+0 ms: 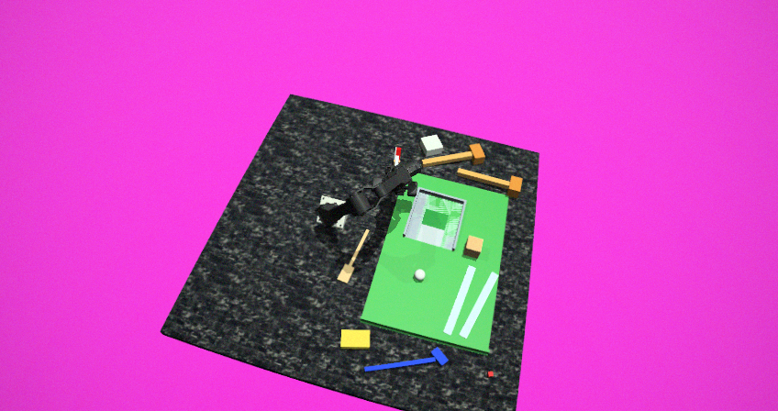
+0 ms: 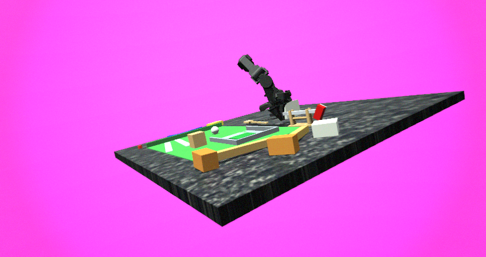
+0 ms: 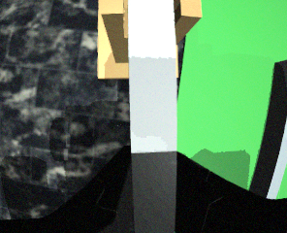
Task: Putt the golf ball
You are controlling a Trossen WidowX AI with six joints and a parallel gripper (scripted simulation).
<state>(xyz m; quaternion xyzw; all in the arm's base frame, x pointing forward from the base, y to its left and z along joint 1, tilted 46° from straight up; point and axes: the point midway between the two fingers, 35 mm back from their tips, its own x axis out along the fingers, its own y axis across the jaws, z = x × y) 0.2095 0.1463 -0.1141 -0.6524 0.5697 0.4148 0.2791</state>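
My gripper tip is now 8 cm to the right of the red putter, 3 cm below it and 2 cm past it. From my gripper tip the other things lie so: wooden paddle 35 cm to the right, 6 cm behind, 3 cm below; then wooden rack 10 cm to the left, 2 cm behind; then white block 33 cm to the left, 8 cm ahead, 1 cm below.
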